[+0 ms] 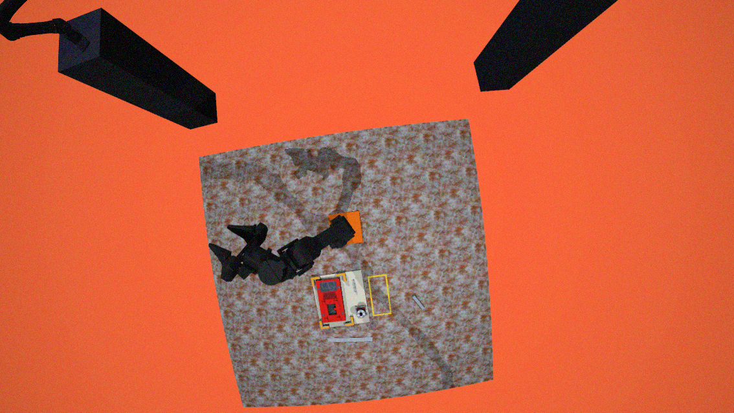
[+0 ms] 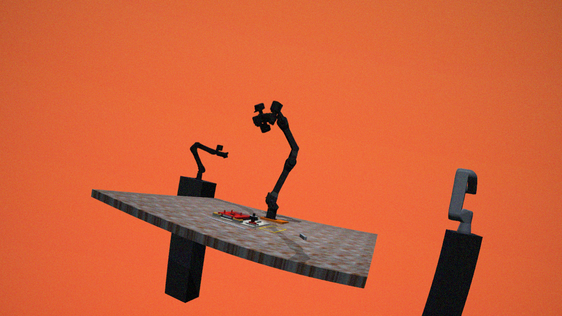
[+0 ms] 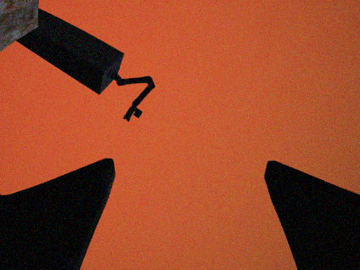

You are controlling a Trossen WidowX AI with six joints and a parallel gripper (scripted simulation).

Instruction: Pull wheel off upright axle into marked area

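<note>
My gripper tip is 45 cm short of the wheel, 29 cm to the right of it and 57 cm above it. Round my gripper tip: grey board: 39 cm ahead, 20 cm to the left, 60 cm below; then thin grey bar: 59 cm ahead, 22 cm to the left, 61 cm below.
</note>
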